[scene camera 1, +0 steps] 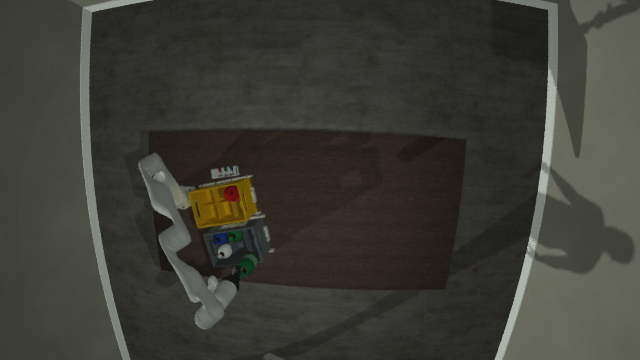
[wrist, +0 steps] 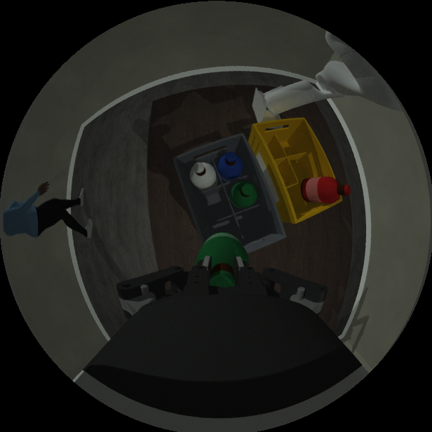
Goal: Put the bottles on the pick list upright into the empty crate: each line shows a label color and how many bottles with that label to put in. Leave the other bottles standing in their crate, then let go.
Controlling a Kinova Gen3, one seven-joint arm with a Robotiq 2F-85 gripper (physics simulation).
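Places are measured from the arm's base along level axes (x ahead, y left, z up), in metres.
Pixels of known places: gripper, between the fingertips: [scene camera 1: 240, 270]; arm's base, origin of its link: [scene camera 1: 177, 197].
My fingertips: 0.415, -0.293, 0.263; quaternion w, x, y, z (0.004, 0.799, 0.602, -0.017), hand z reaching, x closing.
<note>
Ahead of a thing's pixels: the offset from my fingertips to its top centre, as dx, dy, dz. "spot": to the spot under its first point. Level surfaces: height alone.
My gripper [scene camera 1: 240, 271] [wrist: 222, 264] is shut on the neck of a green bottle @[+0.011, -0.004, +0.031] [scene camera 1: 247, 263] [wrist: 221, 247], held above the grey crate's near end. In the grey crate @[spot: -0.222, -0.025, -0.171] [scene camera 1: 212, 259] [wrist: 186, 172] stand a white bottle @[-0.183, -0.016, -0.180] [scene camera 1: 225, 251] [wrist: 203, 176], a blue bottle @[-0.189, +0.066, -0.180] [scene camera 1: 219, 239] [wrist: 230, 166] and another green bottle @[-0.099, +0.081, -0.180] [scene camera 1: 235, 235] [wrist: 244, 194]. A red bottle @[-0.051, +0.308, -0.100] [scene camera 1: 231, 193] [wrist: 320, 190] stands in one compartment of the yellow crate @[spot: -0.261, +0.175, -0.178] [scene camera 1: 198, 222] [wrist: 286, 206]. The pick list @[-0.147, +0.396, -0.341] [scene camera 1: 218, 173] lies beyond the yellow crate in the scene view; its counts are too small to read.
The two crates stand side by side on the brown table top @[dz -0.343] [scene camera 1: 350, 215] [wrist: 167, 125]. The arm [scene camera 1: 175, 240] curves along the crates' left side in the scene view, and its base is close to the yellow crate. A person [wrist: 37, 215] shows at the left of the wrist view.
</note>
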